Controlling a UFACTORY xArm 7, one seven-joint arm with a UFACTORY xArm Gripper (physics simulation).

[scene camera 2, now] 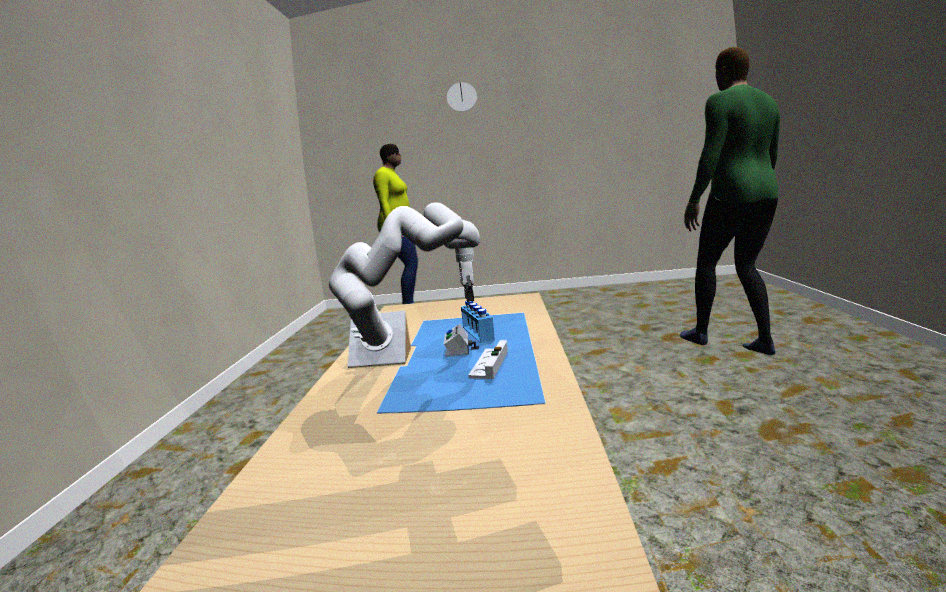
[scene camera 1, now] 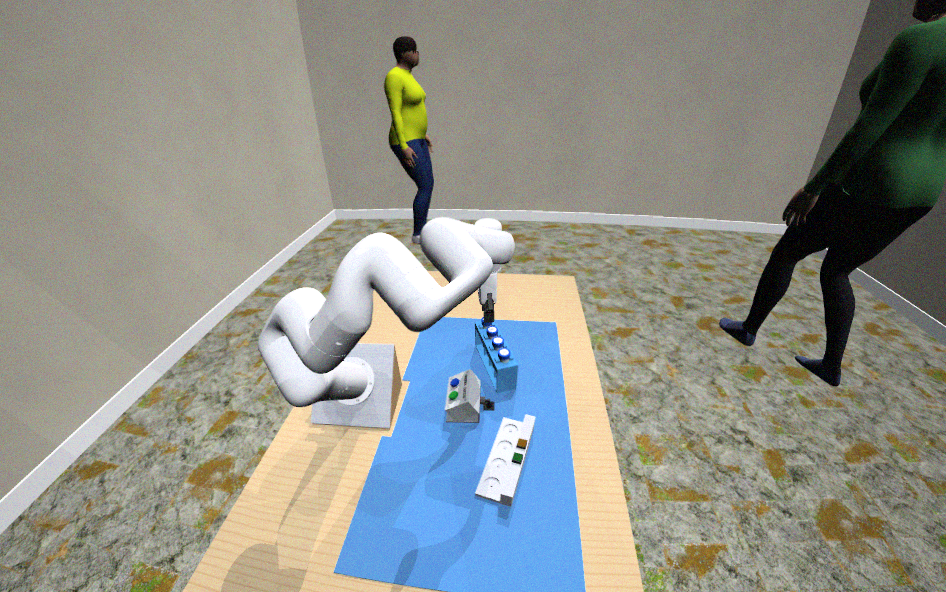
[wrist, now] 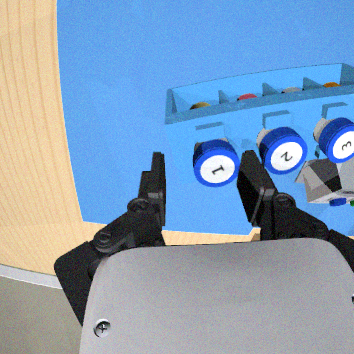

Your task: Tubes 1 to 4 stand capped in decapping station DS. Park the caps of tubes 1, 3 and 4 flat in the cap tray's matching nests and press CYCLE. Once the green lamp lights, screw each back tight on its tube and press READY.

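Pixels of known places: gripper, between the fingertips: point(scene camera 2: 469, 299) point(scene camera 1: 487, 316) point(wrist: 202, 167); arm's base, origin of its link: point(scene camera 2: 376, 336) point(scene camera 1: 352, 381).
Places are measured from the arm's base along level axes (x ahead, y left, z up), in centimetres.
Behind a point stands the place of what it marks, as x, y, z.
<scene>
Decapping station DS point(scene camera 1: 507, 378) @[41.0, 8.3, -3.3] point(scene camera 2: 482, 329) @[39.5, 7.7, -3.1] point(wrist: 179, 145) @[34.1, 28.4, 1.0] is a blue rack. Cap 1 point(wrist: 216, 169) @[34.0, 25.8, 3.7], cap 2 point(scene camera 1: 491, 330) @[35.8, 20.4, 3.6] point(wrist: 285, 154) @[36.1, 21.1, 3.7], cap 3 point(scene camera 1: 497, 342) @[37.8, 15.3, 3.5] point(wrist: 344, 142) @[38.1, 16.4, 3.7] and cap 4 point(scene camera 1: 503, 353) @[39.6, 10.6, 3.7] are blue with white tops and sit on their tubes. My gripper point(scene camera 1: 488, 321) @[34.3, 27.0, 4.0] point(scene camera 2: 469, 300) @[34.3, 27.0, 4.0] point(wrist: 202, 167) @[34.3, 27.0, 4.0] is partly open, with nothing gripped. In the wrist view its fingers stand on either side of cap 1, the right one between caps 1 and 2. The white cap tray point(scene camera 1: 508, 477) @[42.2, -20.8, -3.9] point(scene camera 2: 489, 370) @[42.1, -24.9, -5.5] has empty round nests and dark green and amber squares.
A grey console point(scene camera 1: 463, 411) @[30.3, -3.6, -3.9] point(scene camera 2: 456, 343) @[30.2, -3.6, -3.7] point(wrist: 317, 181) @[28.6, 7.8, -4.0] with a blue button point(scene camera 1: 454, 382) @[27.1, 3.8, -1.4] and a green button point(scene camera 1: 453, 395) @[27.5, -0.8, -1.4] stands between the arm base and the rack. A small dark part point(scene camera 1: 488, 404) @[36.3, 2.1, -7.4] lies beside it. Two people stand beyond the table.
</scene>
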